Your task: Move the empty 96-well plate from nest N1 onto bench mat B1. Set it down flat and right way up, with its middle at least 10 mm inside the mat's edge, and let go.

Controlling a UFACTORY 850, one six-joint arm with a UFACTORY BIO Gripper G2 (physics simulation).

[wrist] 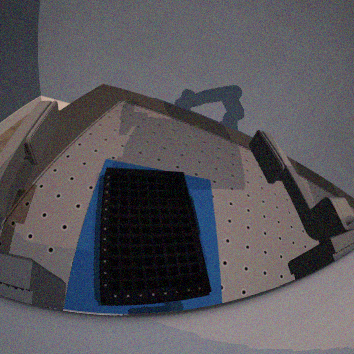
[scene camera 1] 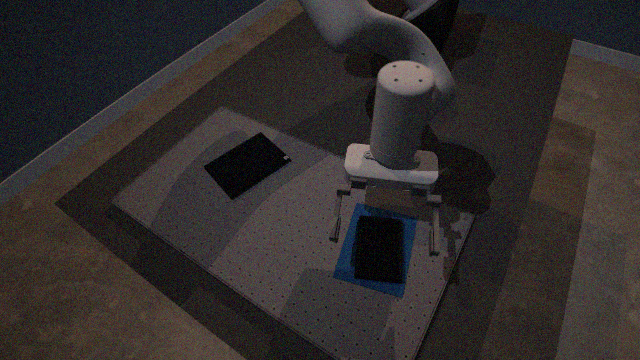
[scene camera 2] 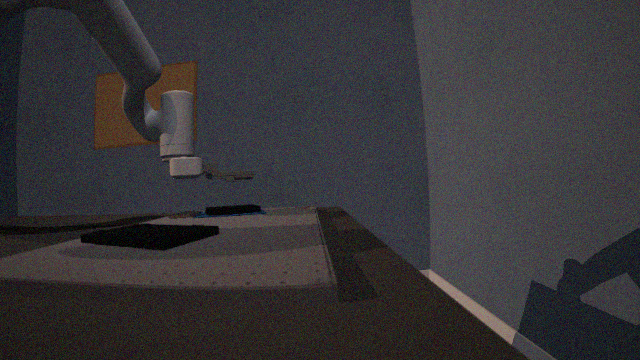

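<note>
The black 96-well plate (scene camera 1: 379, 249) (scene camera 2: 233, 209) (wrist: 150, 237) lies flat on the blue bench mat (scene camera 1: 345, 270) (scene camera 2: 264, 213) (wrist: 212, 215), with its wells facing up and blue mat showing around it. My gripper (scene camera 1: 385, 246) (scene camera 2: 245, 176) is open and empty. It is raised above the plate and apart from it, its two fingers spread wider than the plate. In the wrist view the fingers stand at the left and right, clear of the plate. The black nest (scene camera 1: 246, 166) (scene camera 2: 150, 236) lies at the other end of the board, and no plate can be made out on it.
The pale perforated board (scene camera 1: 280, 240) (scene camera 2: 280, 275) (wrist: 250, 215) carries both the mat and the nest. The mat lies near one end of the board, close to its edge. An orange panel (scene camera 2: 107, 120) is on the wall behind the arm.
</note>
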